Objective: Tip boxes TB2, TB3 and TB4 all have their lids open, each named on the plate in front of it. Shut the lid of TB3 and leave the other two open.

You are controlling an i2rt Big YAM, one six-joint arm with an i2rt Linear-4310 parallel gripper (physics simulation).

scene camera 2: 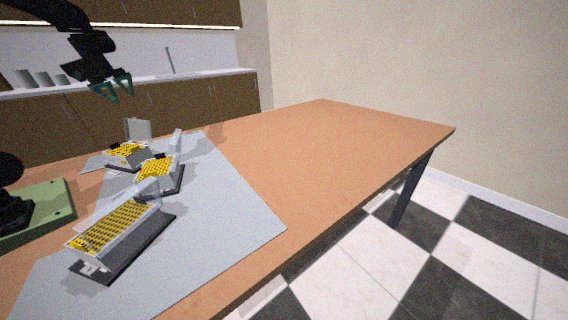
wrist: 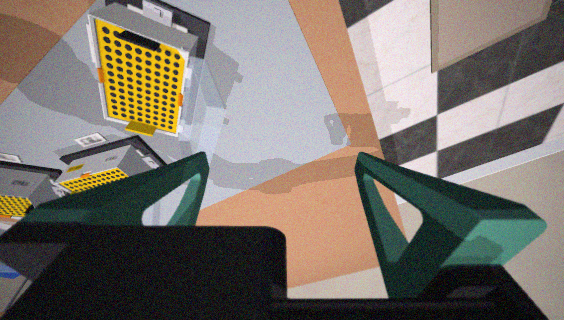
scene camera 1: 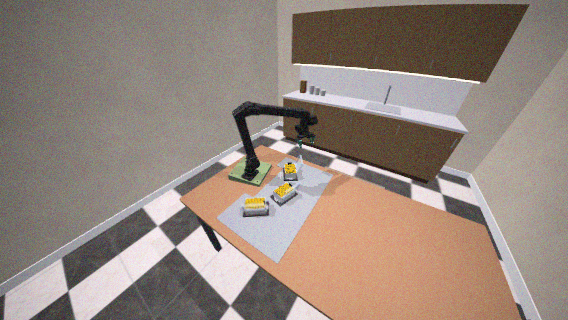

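Seen in the pictures: gripper, fingertip midpoint: (scene camera 2: pixel 126 99) (wrist: pixel 282 160) (scene camera 1: pixel 306 146); arm's base, origin of the base link: (scene camera 2: pixel 2 224) (scene camera 1: pixel 250 174).
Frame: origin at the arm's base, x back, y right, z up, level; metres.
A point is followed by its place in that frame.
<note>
Three tip boxes with yellow racks stand on the mat, their clear lids raised: a far box (scene camera 1: pixel 290 171) (scene camera 2: pixel 125 156) @(x -0.255, y -0.087, z 0.029 m), a middle box (scene camera 1: pixel 284 193) @(x -0.347, y 0.156, z 0.095 m) (scene camera 2: pixel 159 169) and a near box (scene camera 1: pixel 255 206) @(x -0.244, y 0.309, z 0.102 m) (scene camera 2: pixel 112 229) @(x -0.202, y 0.323, z 0.075 m). In scene camera 2, the far lid (scene camera 2: pixel 138 130) @(x -0.328, y -0.195, z 0.071 m) and middle lid (scene camera 2: pixel 176 142) @(x -0.370, y 0.142, z 0.108 m) stand upright. The plate names are too small to read, so I cannot tell which box is TB3. The wrist view shows one tip box (wrist: pixel 140 75) @(x -0.256, y -0.169, z 0.026 m) large at upper left, its lid at its right side, and two more at lower left. My gripper (scene camera 1: pixel 306 143) @(x -0.344, y -0.283, z 0.175 m) (scene camera 2: pixel 125 98) @(x -0.344, y -0.283, z 0.175 m) (wrist: pixel 282 160) @(x -0.344, y -0.283, z 0.175 m) is open and empty, high above the boxes.
The grey-blue mat (scene camera 1: pixel 280 245) @(x -0.423, y 0.389, z -0.031 m) (scene camera 2: pixel 235 220) @(x -0.379, y 0.368, z -0.031 m) (wrist: pixel 280 75) @(x -0.384, y -0.271, z -0.031 m) lies on the wooden table (scene camera 1: pixel 390 240) @(x -0.966, y 0.147, z -0.034 m) (scene camera 2: pixel 320 145) @(x -0.836, y 0.305, z -0.034 m) (wrist: pixel 300 210) @(x -0.723, y -0.059, z -0.034 m). The arm's green base plate (scene camera 1: pixel 237 175) @(x 0.077, y 0.056, z 0.009 m) (scene camera 2: pixel 57 200) @(x -0.081, y -0.035, z -0.009 m) is beside the mat. The kitchen counter (scene camera 1: pixel 430 120) (scene camera 2: pixel 220 75) stands beyond the table.
</note>
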